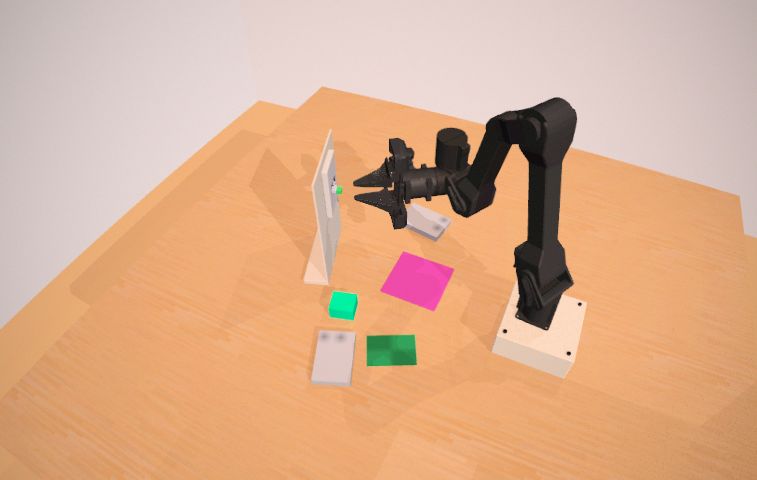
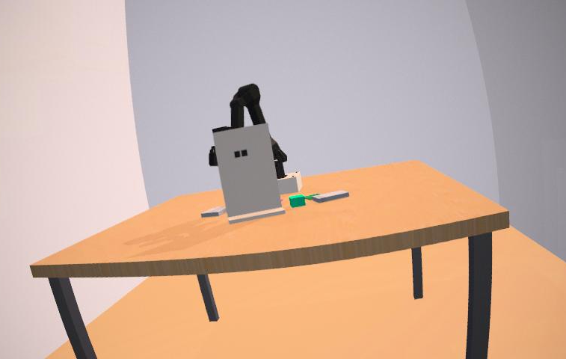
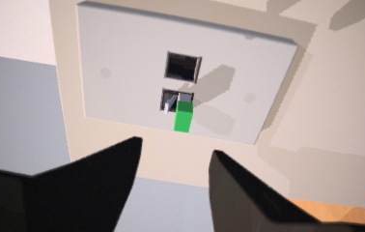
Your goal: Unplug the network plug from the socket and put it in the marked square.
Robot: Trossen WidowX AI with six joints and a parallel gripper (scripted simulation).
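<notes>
Now: the green plug 4 cm ahead of my gripper tip and 2 cm to the left of it. From my gripper tip the other things lie so: thin grey tab 4 cm ahead, 2 cm to the left, 1 cm above; then upright white panel 7 cm below, 6 cm ahead, 2 cm to the left; then bright green cube 18 cm below, 13 cm to the left, 5 cm behind.
</notes>
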